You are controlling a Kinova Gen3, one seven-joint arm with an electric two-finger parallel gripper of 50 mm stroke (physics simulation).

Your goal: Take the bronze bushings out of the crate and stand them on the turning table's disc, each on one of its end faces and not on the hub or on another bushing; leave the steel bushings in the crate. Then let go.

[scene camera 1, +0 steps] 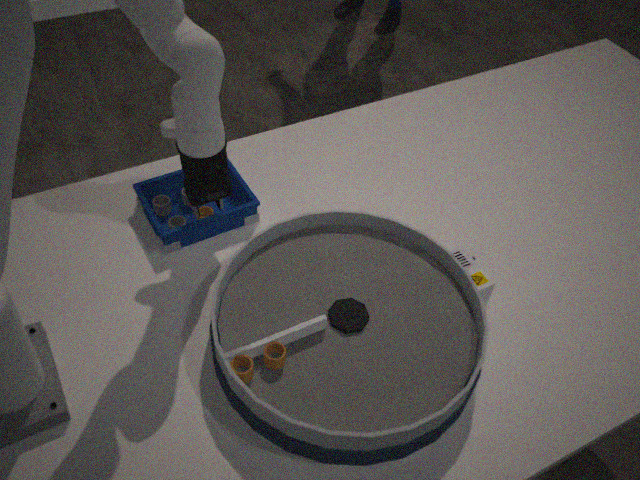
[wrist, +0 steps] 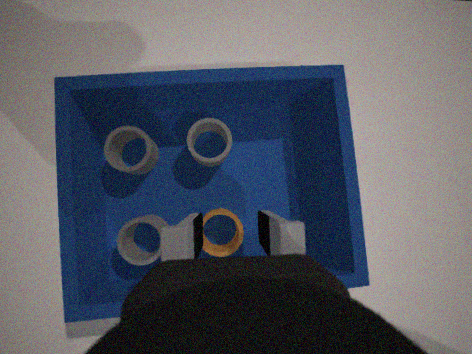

In view: my gripper [scene camera 1: 207, 209] and a blue crate [scene camera 1: 239, 209].
My gripper is seen too in the wrist view [wrist: 230, 227]. The blue crate shows as well in the wrist view [wrist: 292, 153].
